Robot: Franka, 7 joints.
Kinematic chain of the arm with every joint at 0, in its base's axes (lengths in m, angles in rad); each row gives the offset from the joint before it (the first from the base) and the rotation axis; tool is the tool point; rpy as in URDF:
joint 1: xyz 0 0 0.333 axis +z
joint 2: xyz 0 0 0 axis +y
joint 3: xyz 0 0 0.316 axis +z
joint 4: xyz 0.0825 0 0 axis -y
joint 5: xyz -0.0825 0 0.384 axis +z
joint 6: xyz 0 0 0 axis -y
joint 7: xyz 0.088 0 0 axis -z
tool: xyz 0 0 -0.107 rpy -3.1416 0 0
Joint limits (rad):
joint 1: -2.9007..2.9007
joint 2: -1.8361..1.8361
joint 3: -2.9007..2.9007
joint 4: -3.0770..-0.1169
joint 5: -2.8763..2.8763
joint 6: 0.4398..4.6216
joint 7: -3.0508..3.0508
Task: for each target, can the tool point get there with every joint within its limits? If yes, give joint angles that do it. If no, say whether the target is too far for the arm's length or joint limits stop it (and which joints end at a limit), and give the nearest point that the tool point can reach.
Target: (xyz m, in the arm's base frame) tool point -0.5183 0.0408 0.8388
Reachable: yes | joints 1.3289 -0.2722 1.2592 -1.4781 2.1667 1.2879 1.2568
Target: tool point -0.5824 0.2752 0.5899
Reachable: yes | joints 0.5150 -1.2288 1.5582 -1.6302 1.0497 3.6286 0.2420
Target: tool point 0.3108 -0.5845 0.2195
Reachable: yes | joints -0.0462 1.2606 -1.1438 -1.8491 0.9229 2.8600 0.2989
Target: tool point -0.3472 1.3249 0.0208
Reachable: no: too far | nearest point -0.2120 0.8091 0.1423 | short by 0.547 m
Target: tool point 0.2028 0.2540 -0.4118
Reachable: no: joint limits stop it (at a limit: joint 2) | nearest point 0.2005 0.2511 -0.3594 | short by 0.053 m
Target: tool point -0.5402 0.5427 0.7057
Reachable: yes | joints 2.1121 0.9467 1.0433 -0.4072 -1.0270 2.2685 2.1614
